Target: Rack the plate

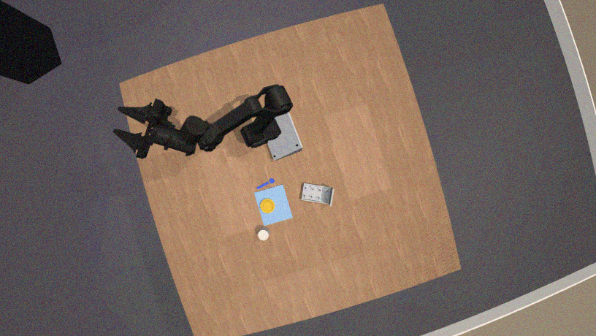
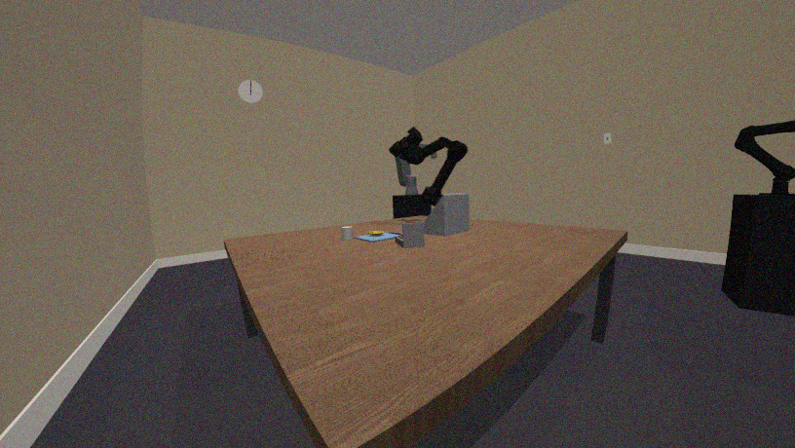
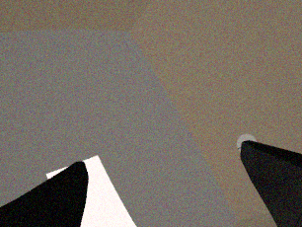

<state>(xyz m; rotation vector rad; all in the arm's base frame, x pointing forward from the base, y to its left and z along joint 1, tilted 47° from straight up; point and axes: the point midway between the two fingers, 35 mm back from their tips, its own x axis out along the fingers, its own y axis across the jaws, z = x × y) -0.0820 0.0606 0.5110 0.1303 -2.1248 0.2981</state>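
My gripper tip is now 400 mm short of the plate, 190 mm to the right of it and 480 mm above it. Round my gripper tip: light blue mat 410 mm ahead, 210 mm to the left, 490 mm below; white cup 510 mm ahead, 120 mm to the left, 470 mm below; blue spoon 320 mm ahead, 220 mm to the left, 490 mm below.
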